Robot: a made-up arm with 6 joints.
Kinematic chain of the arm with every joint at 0, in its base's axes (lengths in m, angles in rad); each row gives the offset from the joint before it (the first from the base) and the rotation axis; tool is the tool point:
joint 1: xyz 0 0 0.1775 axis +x
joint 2: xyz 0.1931 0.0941 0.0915 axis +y
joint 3: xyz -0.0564 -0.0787 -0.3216 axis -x
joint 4: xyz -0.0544 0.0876 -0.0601 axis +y
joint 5: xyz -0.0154 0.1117 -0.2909 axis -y
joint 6: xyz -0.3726 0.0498 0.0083 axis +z
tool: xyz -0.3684 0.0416 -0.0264
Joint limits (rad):
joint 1: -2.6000..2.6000
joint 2: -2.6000..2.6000
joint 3: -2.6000..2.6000
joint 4: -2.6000..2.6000
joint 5: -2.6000..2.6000
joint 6: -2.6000..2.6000
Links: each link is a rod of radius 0.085 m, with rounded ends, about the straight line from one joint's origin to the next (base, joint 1, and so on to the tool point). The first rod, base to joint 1, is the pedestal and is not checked.
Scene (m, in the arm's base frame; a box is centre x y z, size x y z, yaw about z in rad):
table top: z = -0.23
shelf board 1: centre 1.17 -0 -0.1 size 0.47 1.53 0.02 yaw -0.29
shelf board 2: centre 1.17 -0 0.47 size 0.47 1.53 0.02 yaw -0.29
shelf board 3: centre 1.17 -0 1.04 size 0.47 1.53 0.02 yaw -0.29
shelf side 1: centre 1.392 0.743 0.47 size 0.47 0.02 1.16 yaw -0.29
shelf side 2: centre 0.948 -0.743 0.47 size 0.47 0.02 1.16 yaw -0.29
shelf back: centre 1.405 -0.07 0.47 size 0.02 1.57 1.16 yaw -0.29
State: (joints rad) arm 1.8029 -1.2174 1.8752 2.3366 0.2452 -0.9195
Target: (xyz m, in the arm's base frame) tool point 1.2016 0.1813 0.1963
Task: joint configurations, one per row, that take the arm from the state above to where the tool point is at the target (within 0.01 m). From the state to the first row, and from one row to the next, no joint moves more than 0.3 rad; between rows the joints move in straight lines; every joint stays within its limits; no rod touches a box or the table.
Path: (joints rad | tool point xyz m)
1: 1.7186 -1.0142 1.7198 2.2822 -0.0003 -0.7401 | 1.0238 0.2606 0.7727
2: 1.6342 -0.8109 1.5644 2.2277 -0.2458 -0.5608 | 0.8938 0.2931 0.7700
3: 1.5499 -0.6077 1.4090 2.1733 -0.4914 -0.3814 | 0.7968 0.3130 0.7034
4: 1.7111 -0.5034 1.6727 2.2473 -0.6541 -0.2164 | 0.8656 0.3163 0.5251
5: 1.8723 -0.3991 1.9364 2.3214 -0.8168 -0.0513 | 0.8459 0.3267 0.3458
6: 2.0335 -0.2947 2.2001 2.3954 -0.9796 0.1137 | 0.7584 0.3136 0.1963
7: 1.9580 -0.4938 2.1948 2.4313 -0.8008 -0.1761 | 0.9015 0.3132 0.2057
8: 1.8824 -0.6929 2.1895 2.4673 -0.6220 -0.4658 | 1.0274 0.2902 0.2092
9: 1.8069 -0.8919 2.1842 2.5032 -0.4432 -0.7556 | 1.1292 0.2460 0.2060
10: 1.7314 -1.0910 2.1789 2.5392 -0.2644 -1.0454 | 1.2016 0.1813 0.1963

